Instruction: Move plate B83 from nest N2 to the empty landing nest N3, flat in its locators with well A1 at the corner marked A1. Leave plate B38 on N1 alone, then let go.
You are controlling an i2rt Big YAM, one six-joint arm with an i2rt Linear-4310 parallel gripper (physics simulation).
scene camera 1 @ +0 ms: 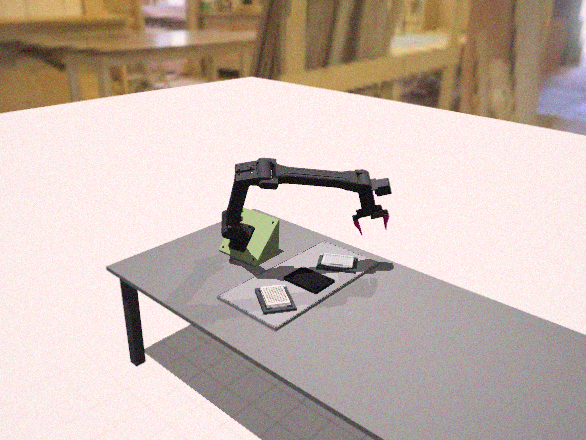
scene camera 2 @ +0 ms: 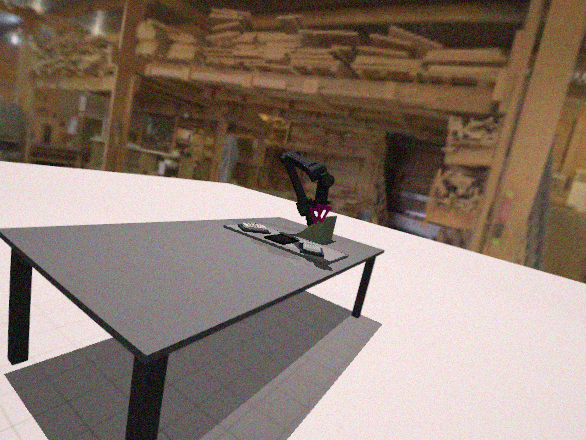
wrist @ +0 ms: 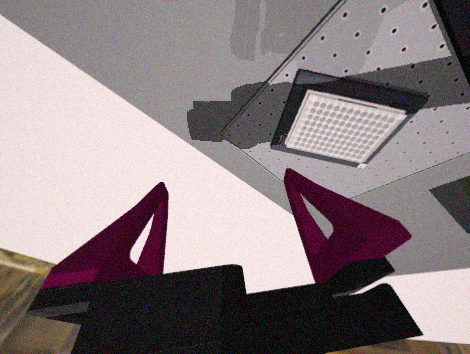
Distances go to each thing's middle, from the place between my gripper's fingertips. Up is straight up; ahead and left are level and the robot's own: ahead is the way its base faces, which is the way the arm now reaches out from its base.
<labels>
Right now my hand is 15 cm past the black nest (scene camera 1: 312,281), 23 cm to the left of it and 16 cm above it.
</labels>
